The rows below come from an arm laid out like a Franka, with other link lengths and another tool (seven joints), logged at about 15 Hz.
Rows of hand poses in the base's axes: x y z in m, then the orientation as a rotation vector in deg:
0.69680, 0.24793, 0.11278, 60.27, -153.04, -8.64
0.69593, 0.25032, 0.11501, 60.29, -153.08, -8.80
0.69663, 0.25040, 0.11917, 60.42, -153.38, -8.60
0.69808, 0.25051, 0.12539, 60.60, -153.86, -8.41
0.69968, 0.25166, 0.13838, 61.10, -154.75, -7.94
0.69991, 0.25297, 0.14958, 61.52, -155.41, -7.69
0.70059, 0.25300, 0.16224, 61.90, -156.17, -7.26
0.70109, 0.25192, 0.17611, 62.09, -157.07, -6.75
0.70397, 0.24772, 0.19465, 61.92, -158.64, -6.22
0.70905, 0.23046, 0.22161, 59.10, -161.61, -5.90
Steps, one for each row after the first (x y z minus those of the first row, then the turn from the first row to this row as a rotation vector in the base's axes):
-0.00087, 0.00239, 0.00223, 0.12, -0.01, -0.01
-0.00017, 0.00247, 0.00639, 0.10, -0.36, 0.00
0.00128, 0.00258, 0.01261, 0.14, -0.88, -0.02
0.00288, 0.00373, 0.02560, 0.19, -1.93, 0.07
0.00311, 0.00504, 0.03680, 0.30, -2.70, 0.16
0.00379, 0.00507, 0.04946, 0.32, -3.59, 0.21
0.00429, 0.00399, 0.06333, 0.29, -4.55, 0.11
0.00717, -0.00021, 0.08187, 0.36, -5.97, -0.40
0.01225, -0.01747, 0.10883, 0.42, -7.71, -2.90

